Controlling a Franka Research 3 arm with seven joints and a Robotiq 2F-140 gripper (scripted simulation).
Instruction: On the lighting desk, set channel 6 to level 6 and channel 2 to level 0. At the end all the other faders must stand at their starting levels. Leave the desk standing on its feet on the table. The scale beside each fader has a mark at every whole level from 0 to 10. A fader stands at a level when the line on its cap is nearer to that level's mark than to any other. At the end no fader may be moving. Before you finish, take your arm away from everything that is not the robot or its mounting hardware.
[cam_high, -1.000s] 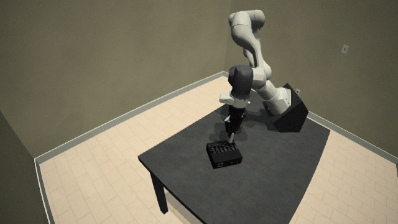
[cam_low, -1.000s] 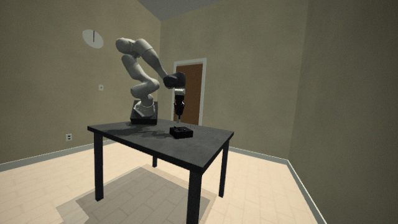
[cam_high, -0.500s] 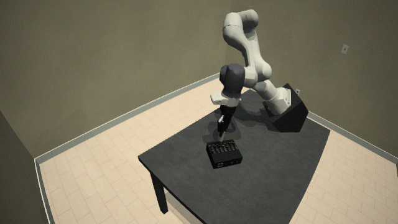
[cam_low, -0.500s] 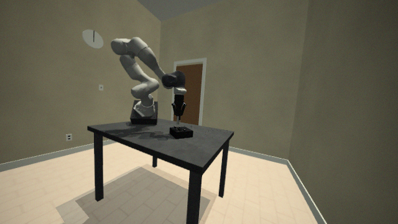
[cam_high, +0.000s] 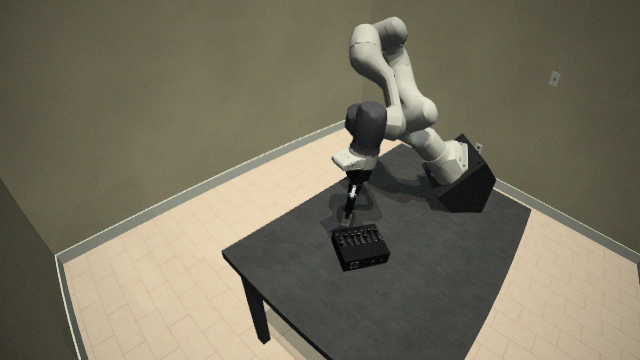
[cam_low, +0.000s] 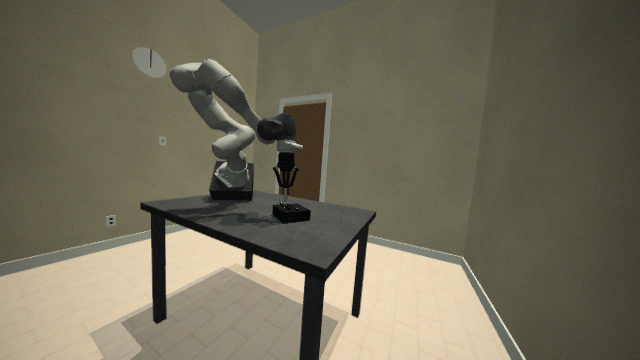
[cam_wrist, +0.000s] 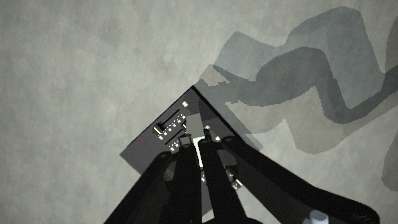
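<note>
Right now the channel 6 cap is 20 mm ahead of my hand, 10 mm to the left of it and 70 mm below it. The rest, counted from my hand: channel 1 cap 50 mm behind, 90 mm to the left, 70 mm below; then channel 2 cap 40 mm behind, 70 mm to the left, 70 mm below.
</note>
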